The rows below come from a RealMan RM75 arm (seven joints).
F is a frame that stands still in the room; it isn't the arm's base.
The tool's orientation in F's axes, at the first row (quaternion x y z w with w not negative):
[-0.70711 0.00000 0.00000 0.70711]
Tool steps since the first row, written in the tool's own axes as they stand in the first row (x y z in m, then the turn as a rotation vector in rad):
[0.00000 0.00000 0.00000 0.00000 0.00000 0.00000]
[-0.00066 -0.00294 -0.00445 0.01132 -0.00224 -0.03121]
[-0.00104 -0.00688 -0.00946 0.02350 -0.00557 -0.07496]
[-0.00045 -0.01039 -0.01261 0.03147 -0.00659 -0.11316]
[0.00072 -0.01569 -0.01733 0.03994 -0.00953 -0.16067]
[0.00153 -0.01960 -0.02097 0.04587 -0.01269 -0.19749]
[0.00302 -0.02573 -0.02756 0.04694 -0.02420 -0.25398]
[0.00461 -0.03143 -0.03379 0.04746 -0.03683 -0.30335]
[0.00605 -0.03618 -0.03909 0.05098 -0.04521 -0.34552]
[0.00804 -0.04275 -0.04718 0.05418 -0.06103 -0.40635]
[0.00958 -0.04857 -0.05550 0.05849 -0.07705 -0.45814]
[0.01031 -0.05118 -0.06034 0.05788 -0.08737 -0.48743]
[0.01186 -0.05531 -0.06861 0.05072 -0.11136 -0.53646]
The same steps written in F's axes. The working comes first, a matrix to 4 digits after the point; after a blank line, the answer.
The tool's axes in the first row as the columns of a matrix, in F's axes (used below as rounded here):
[1.0000 0.0000 0.0000]
[0.0000 0.0000 1.0000]
[0.0000 -1.0000 0.0000]

[0.00000 0.00000 0.00000 0.00000 0.00000 0.00000]
[-0.00066 -0.00445 0.00294 0.01132 -0.03121 0.00224]
[-0.00104 -0.00946 0.00688 0.02350 -0.07496 0.00557]
[-0.00045 -0.01261 0.01039 0.03147 -0.11316 0.00659]
[0.00072 -0.01733 0.01569 0.03994 -0.16067 0.00953]
[0.00153 -0.02097 0.01960 0.04587 -0.19749 0.01269]
[0.00302 -0.02756 0.02573 0.04694 -0.25398 0.02420]
[0.00461 -0.03379 0.03143 0.04746 -0.30335 0.03683]
[0.00605 -0.03909 0.03618 0.05098 -0.34552 0.04521]
[0.00804 -0.04718 0.04275 0.05418 -0.40635 0.06103]
[0.00958 -0.05550 0.04857 0.05849 -0.45814 0.07705]
[0.01031 -0.06034 0.05118 0.05788 -0.48743 0.08737]
[0.01186 -0.06861 0.05531 0.05072 -0.53646 0.11136]

